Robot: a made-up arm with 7 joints.
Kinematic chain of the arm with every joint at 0, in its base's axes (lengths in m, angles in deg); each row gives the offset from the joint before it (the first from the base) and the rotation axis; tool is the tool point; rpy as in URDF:
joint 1: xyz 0 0 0.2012 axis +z
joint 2: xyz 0 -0.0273 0.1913 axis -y
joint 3: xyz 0 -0.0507 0.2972 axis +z
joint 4: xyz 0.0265 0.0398 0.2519 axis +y
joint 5: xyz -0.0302 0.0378 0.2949 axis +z
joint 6: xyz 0 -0.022 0.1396 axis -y
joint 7: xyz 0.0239 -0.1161 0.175 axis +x
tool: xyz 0 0 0 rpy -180 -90 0
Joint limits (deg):
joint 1: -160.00..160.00
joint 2: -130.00..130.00
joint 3: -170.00..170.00
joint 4: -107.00..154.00
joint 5: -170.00..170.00
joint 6: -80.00..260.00
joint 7: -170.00..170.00
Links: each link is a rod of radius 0.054 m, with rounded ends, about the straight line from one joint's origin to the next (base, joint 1, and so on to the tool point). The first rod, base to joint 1, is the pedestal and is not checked.
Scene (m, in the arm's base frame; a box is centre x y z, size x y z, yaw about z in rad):
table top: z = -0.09
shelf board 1: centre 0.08 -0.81 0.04 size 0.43 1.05 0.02 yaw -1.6
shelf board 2: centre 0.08 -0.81 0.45 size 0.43 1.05 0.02 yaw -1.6
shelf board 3: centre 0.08 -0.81 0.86 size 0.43 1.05 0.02 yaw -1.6
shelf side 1: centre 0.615 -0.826 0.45 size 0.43 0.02 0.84 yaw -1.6
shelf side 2: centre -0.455 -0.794 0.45 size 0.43 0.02 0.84 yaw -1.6
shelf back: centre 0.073 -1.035 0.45 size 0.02 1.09 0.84 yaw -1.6
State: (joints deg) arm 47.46 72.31 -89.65 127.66 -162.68 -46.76 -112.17
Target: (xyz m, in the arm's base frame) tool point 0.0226 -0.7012 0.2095
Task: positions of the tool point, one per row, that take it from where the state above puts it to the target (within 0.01 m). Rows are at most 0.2 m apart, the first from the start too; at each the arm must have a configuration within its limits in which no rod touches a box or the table.
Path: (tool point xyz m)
1: 0.2907 -0.5321 0.6745
2: 0.2785 -0.3726 0.6720
3: 0.2570 -0.4352 0.5707
4: 0.2121 -0.4738 0.4674
5: 0.1531 -0.4843 0.3692
6: 0.0899 -0.4673 0.2819
7: 0.0306 -0.4267 0.2095
8: 0.0304 -0.4827 0.1850
9: 0.0286 -0.5417 0.1735
10: 0.0264 -0.5999 0.1749
11: 0.0243 -0.6541 0.1877
12: 0.0227 -0.7012 0.2095

